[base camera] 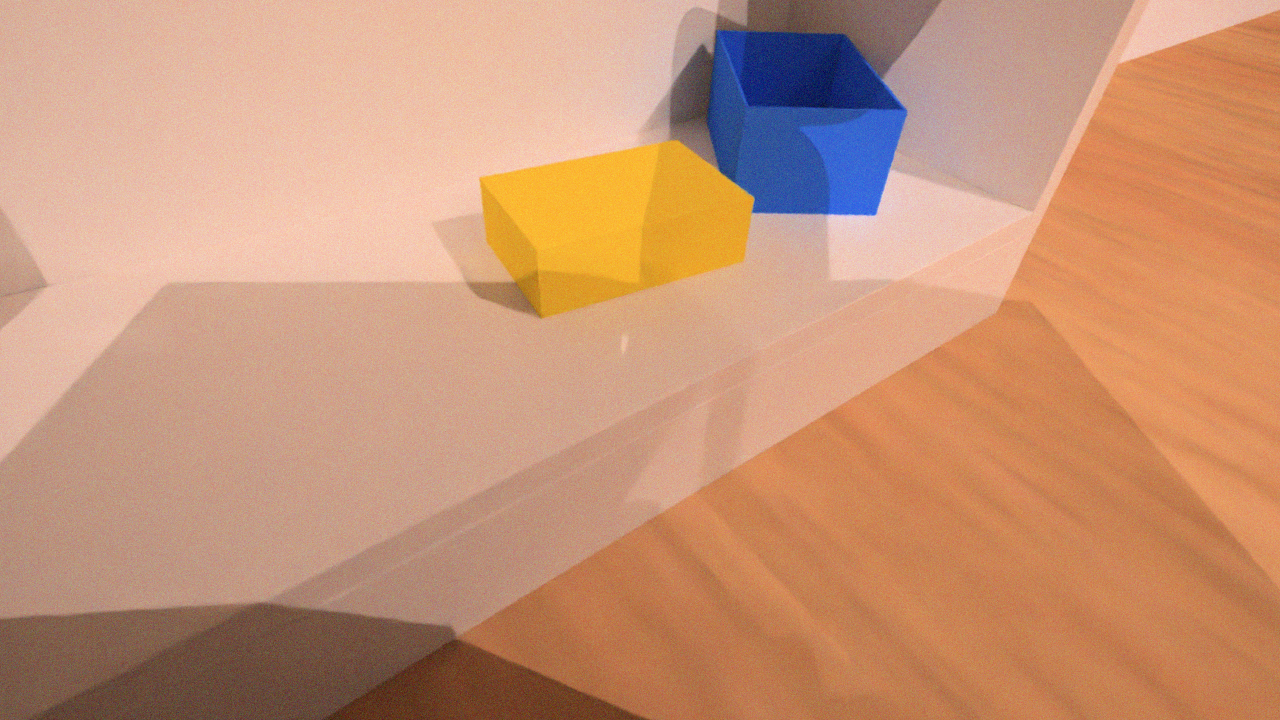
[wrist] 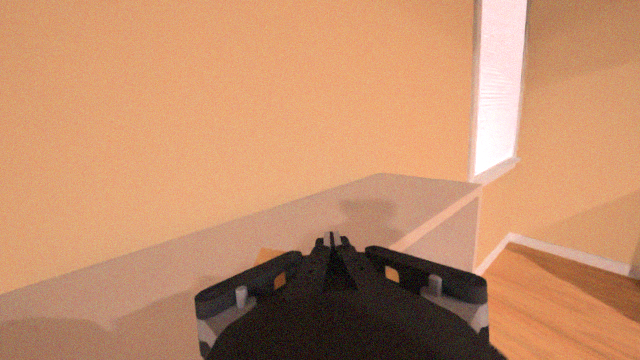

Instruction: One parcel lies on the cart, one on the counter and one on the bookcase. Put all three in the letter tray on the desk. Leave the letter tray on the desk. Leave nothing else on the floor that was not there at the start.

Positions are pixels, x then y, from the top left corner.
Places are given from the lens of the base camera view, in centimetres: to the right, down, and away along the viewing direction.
yellow parcel [base camera: 571, 234]: -4, -7, 38
blue open-topped box [base camera: 800, 121]: 10, -16, 46
The marked spots on the blue open-topped box and the yellow parcel are 18 cm apart.
